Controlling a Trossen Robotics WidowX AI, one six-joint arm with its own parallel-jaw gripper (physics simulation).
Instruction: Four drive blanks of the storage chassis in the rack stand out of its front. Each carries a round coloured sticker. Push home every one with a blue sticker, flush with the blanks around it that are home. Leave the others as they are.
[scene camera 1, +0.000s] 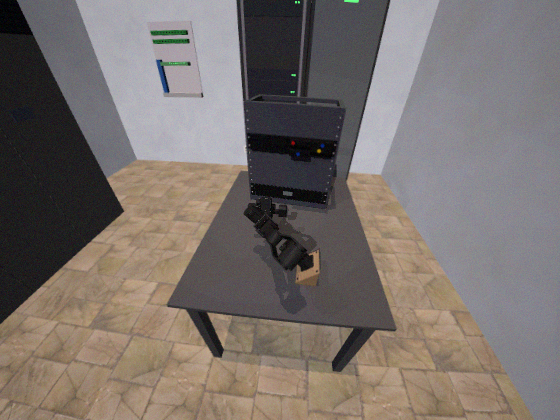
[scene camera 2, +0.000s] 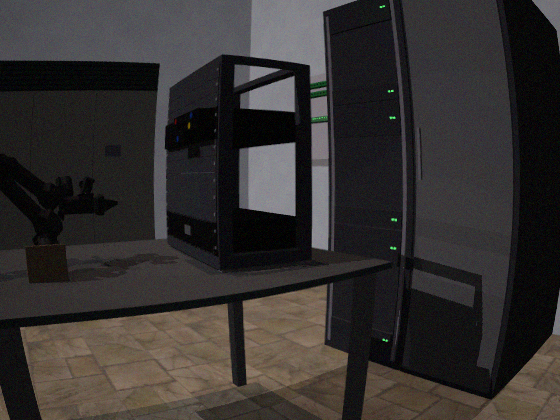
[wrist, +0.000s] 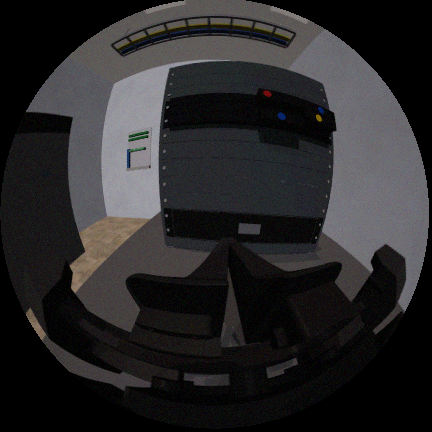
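The black storage chassis (scene camera 1: 267, 142) (scene camera 2: 265, 129) (wrist: 210, 110) sits in the upper part of the rack (scene camera 1: 295, 120) (scene camera 2: 227, 200) (wrist: 240, 175). Blanks stand out at its right part: the red-stickered blank (scene camera 1: 293, 143) (scene camera 2: 175, 121) (wrist: 267, 93) is upper left, one blue-stickered blank (scene camera 1: 298, 154) (scene camera 2: 177, 139) (wrist: 281, 116) is lower left, the other blue-stickered blank (scene camera 1: 322, 146) (scene camera 2: 190, 115) (wrist: 321, 110) is upper right, and the yellow-stickered blank (scene camera 1: 319, 151) (scene camera 2: 189, 126) (wrist: 319, 118) is lower right. My gripper (scene camera 2: 116, 203) (wrist: 226, 242) is shut and empty, pointing at the rack, below the chassis and apart from it.
The arm's wooden base block (scene camera 1: 307, 276) (scene camera 2: 47, 264) stands on the dark table (scene camera 1: 225, 280) (scene camera 2: 150, 295). A black unit with a pale label (scene camera 1: 287, 193) (scene camera 2: 187, 229) (wrist: 249, 229) fills the rack's bottom. A tall server cabinet (scene camera 1: 345, 60) (scene camera 2: 450, 150) stands behind the rack.
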